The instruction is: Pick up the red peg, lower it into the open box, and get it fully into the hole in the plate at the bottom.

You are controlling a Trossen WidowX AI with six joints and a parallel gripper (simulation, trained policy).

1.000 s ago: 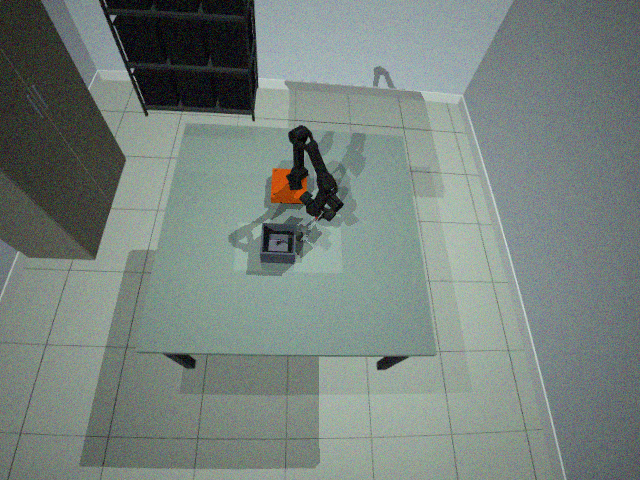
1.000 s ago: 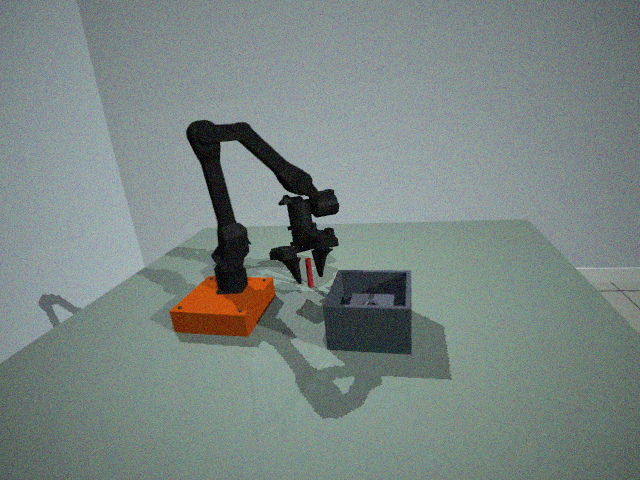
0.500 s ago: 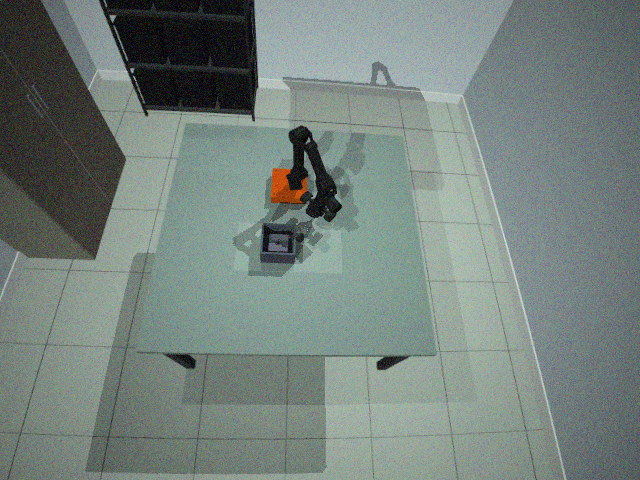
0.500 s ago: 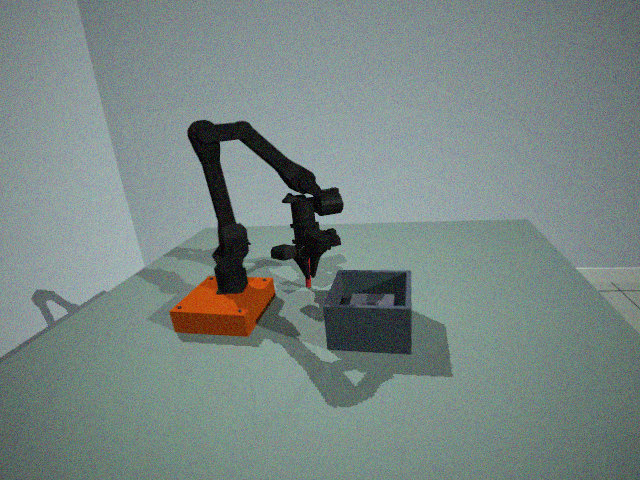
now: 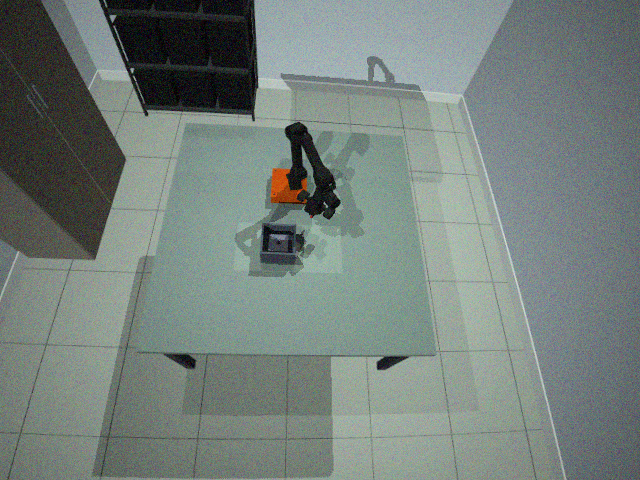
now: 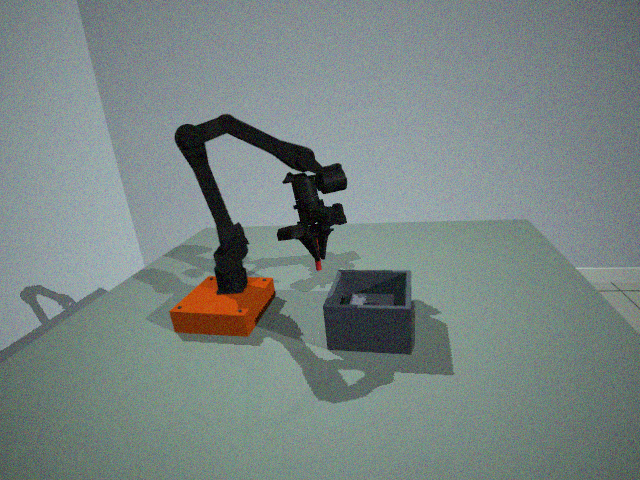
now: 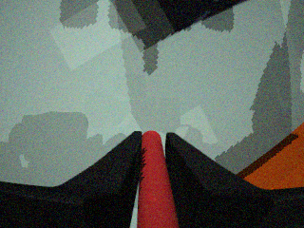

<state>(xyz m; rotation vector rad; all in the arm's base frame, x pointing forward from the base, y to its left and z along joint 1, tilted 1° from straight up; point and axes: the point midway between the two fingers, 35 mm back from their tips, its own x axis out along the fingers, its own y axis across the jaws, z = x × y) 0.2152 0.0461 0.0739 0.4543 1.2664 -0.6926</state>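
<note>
My gripper tip is 180 mm to the left of the grey plate, 100 mm short of it and 40 mm above it. The rest, counted from my gripper tip: dark grey box 180 mm to the right, 100 mm ahead, 60 mm below; red peg 10 mm to the left, 10 mm behind, 10 mm above.
</note>
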